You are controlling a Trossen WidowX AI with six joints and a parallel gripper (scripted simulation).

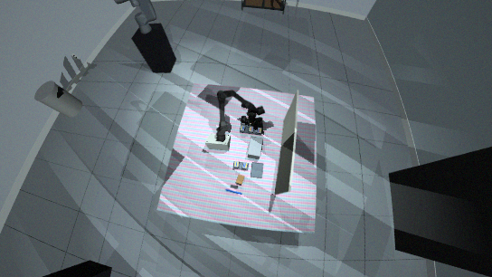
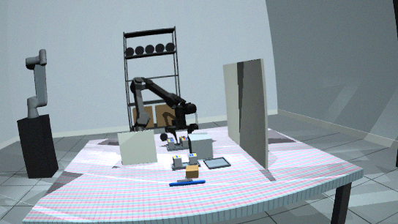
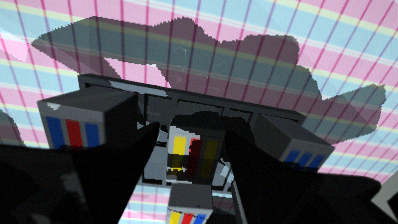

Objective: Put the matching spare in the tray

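The tray lies 80 mm ahead of my gripper tip, 410 mm to the right of it and 20 mm below it. Also, from my gripper tip: tall grey panel: 280 mm ahead, 260 mm to the right, 210 mm above; grey spare: 20 mm above; grey mounted unit: 50 mm ahead, 230 mm to the right, 30 mm above.
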